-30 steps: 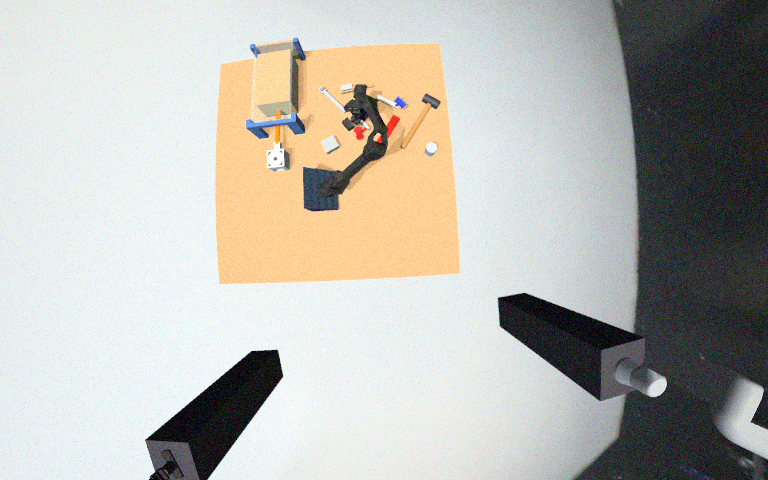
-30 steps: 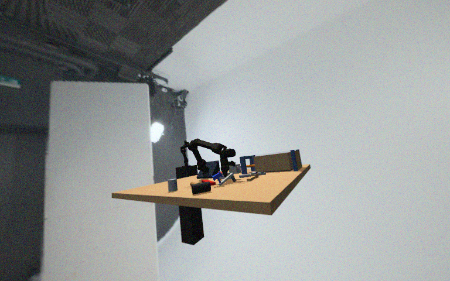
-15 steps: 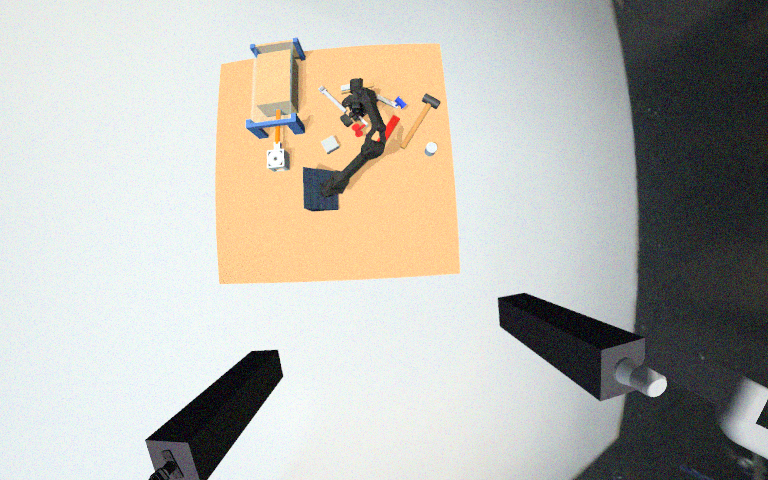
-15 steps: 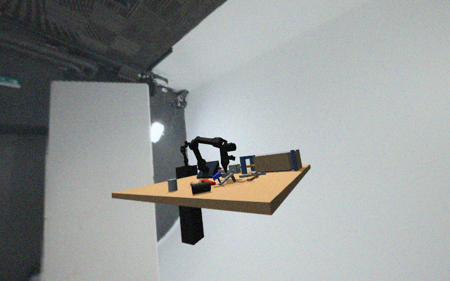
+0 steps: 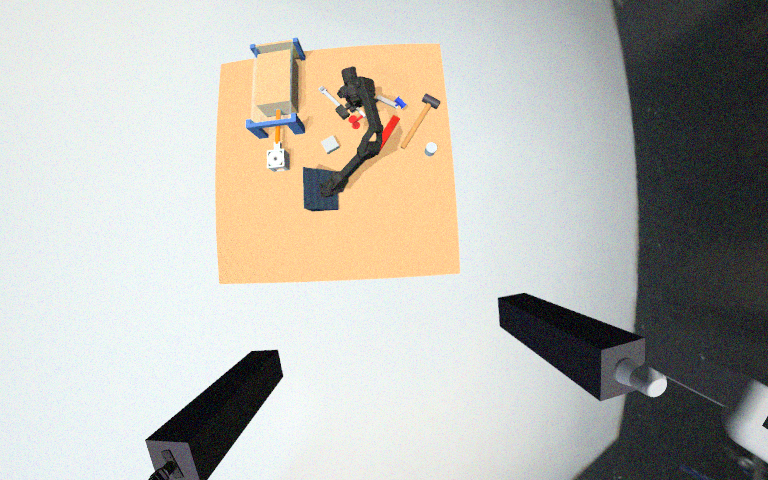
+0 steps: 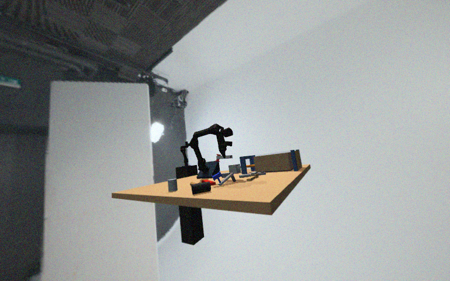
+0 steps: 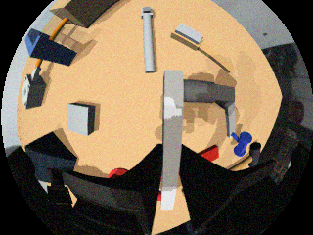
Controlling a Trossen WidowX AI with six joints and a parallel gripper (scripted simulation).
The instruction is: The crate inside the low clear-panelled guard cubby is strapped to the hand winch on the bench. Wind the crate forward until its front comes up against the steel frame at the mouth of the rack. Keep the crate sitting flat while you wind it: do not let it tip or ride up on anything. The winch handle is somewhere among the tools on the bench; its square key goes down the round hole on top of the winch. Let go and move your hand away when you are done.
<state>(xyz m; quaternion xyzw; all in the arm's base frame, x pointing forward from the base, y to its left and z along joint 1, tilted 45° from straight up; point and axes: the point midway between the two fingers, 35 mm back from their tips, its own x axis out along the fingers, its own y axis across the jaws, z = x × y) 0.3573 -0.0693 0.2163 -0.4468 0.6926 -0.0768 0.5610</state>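
Now: gripper tip 6 cm past the red knob, 1 cm to the right of it and 1 cm below it. Round my gripper tip: red bar: 9 cm behind, 13 cm to the right, 16 cm below; then blue-tipped tool: 8 cm ahead, 17 cm to the right, 13 cm below; then winch handle: 2 cm behind, 1 cm above.
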